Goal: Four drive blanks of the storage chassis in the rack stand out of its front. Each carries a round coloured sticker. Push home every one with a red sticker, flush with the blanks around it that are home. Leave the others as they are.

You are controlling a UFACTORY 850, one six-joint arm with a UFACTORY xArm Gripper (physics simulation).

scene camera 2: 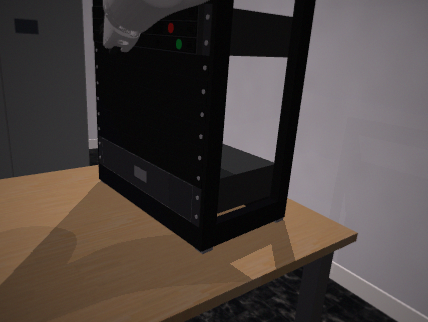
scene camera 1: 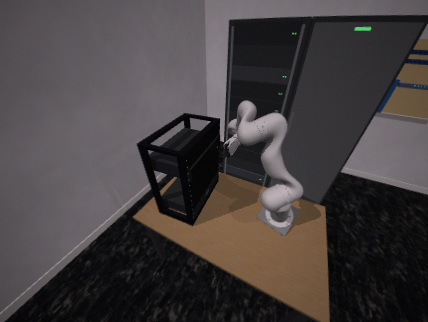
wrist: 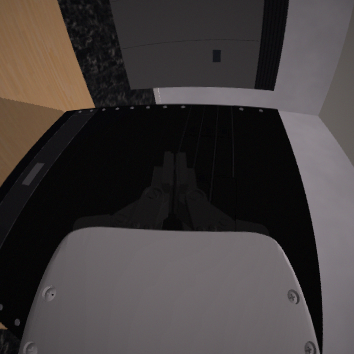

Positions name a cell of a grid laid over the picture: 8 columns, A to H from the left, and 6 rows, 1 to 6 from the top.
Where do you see a black rack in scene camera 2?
D2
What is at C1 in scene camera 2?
My gripper.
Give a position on a black rack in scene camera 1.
D3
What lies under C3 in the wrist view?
A black rack.
